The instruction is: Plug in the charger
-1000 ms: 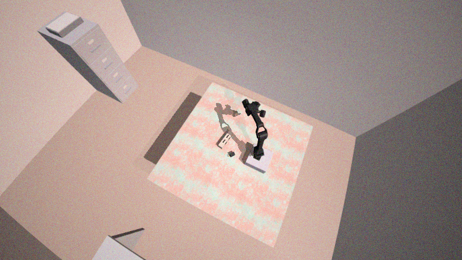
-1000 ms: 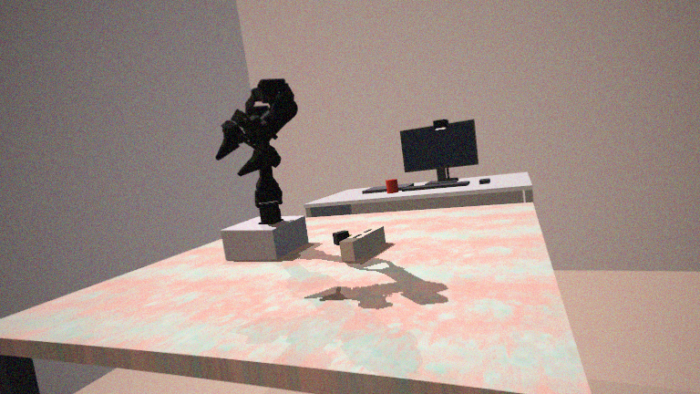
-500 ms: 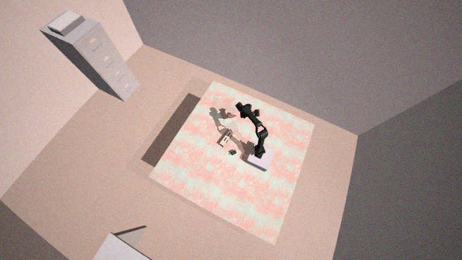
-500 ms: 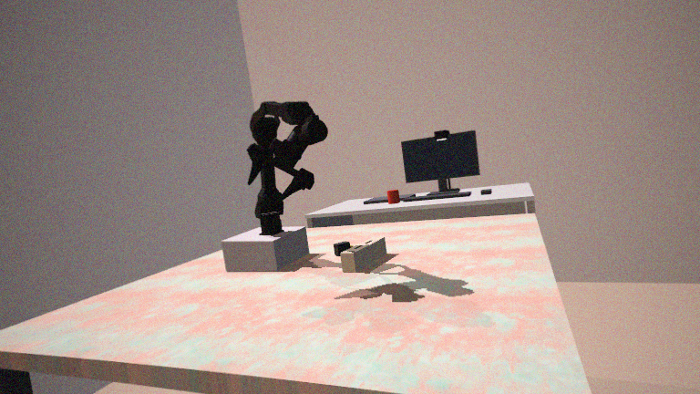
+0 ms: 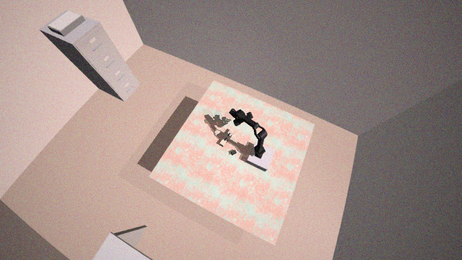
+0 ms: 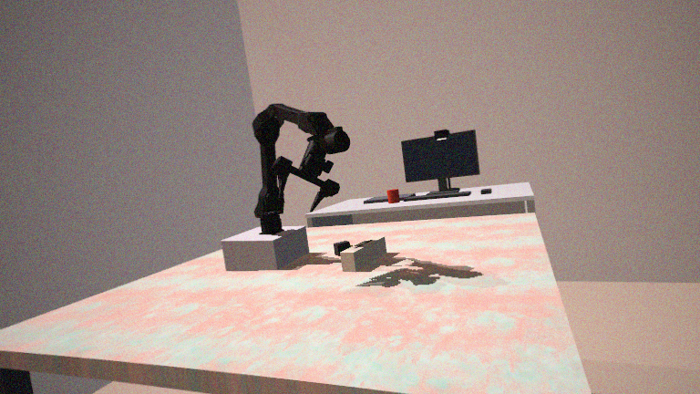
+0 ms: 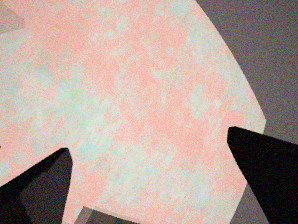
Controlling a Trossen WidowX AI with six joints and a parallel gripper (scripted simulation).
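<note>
Now: gripper tip 31 cm to the right of the black two-prong charger, 19 cm above it and 2 cm past it.
</note>
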